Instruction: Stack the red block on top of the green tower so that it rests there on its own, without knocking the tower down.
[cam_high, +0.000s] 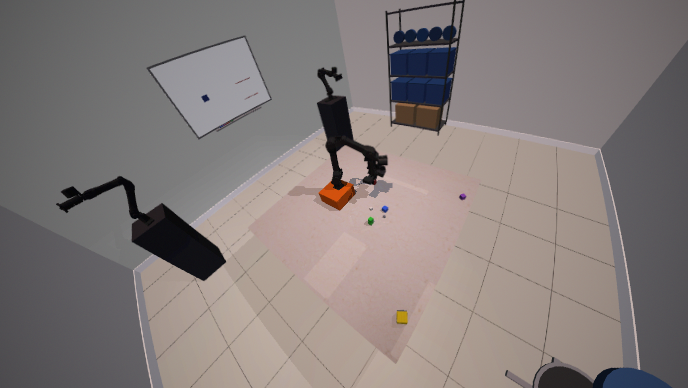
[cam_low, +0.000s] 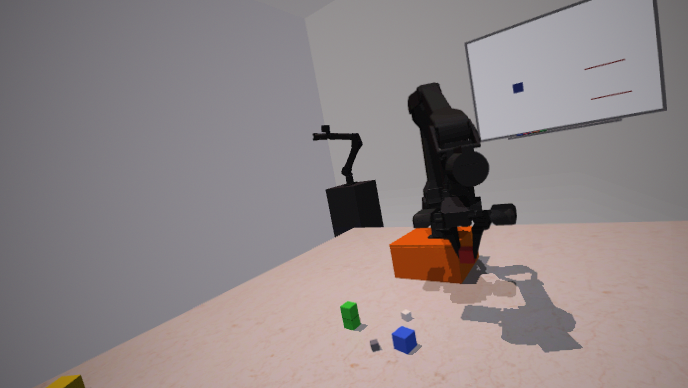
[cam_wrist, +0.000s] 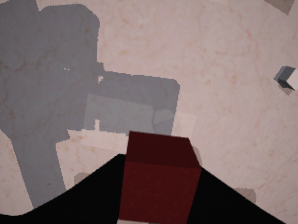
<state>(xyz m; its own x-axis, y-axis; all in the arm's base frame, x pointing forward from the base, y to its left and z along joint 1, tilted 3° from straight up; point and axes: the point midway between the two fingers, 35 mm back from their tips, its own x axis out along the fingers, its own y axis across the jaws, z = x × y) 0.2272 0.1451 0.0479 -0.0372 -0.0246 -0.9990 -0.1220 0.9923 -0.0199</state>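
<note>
Now: the blue block 14 cm ahead of my gripper tip, 9 cm to the right of it and 11 cm below it. From my gripper tip the other things lie so: red block: 1 cm above; then purple block: 54 cm ahead, 29 cm to the left, 11 cm below; then yellow block: 58 cm ahead, 59 cm to the right, 10 cm below.
</note>
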